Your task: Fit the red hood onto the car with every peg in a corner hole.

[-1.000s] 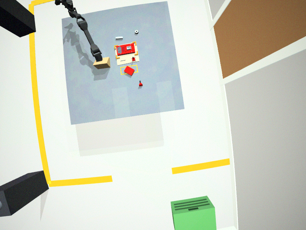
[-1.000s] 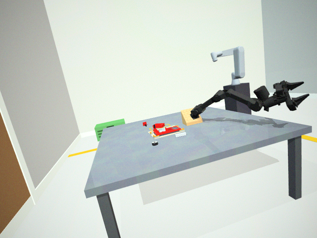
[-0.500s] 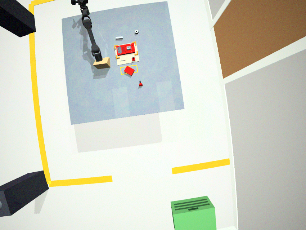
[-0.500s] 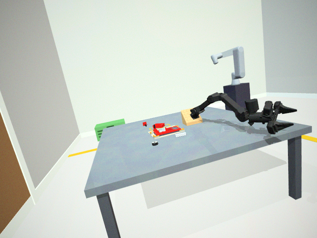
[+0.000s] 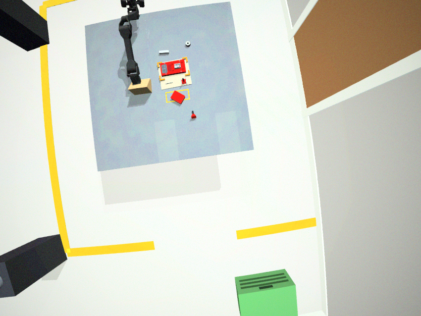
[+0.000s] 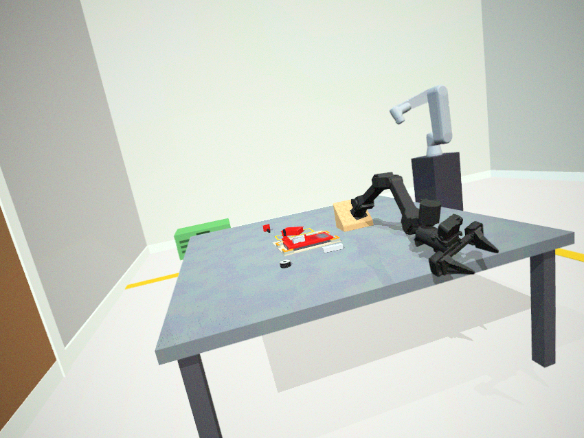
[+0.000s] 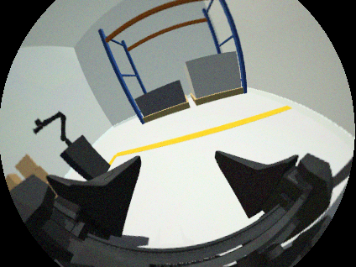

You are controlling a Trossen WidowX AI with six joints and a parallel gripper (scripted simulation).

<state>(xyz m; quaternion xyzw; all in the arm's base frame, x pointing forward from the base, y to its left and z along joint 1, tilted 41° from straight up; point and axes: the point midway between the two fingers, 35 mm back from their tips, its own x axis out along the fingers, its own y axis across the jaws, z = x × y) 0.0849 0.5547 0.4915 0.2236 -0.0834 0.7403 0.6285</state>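
My gripper tip is now 210 mm short of the red hood, 950 mm to the left of it and 40 mm above it. Round my gripper tip: wheel 380 mm ahead, 520 mm to the right, 50 mm below; bar 180 mm ahead, 540 mm to the right, 40 mm below.
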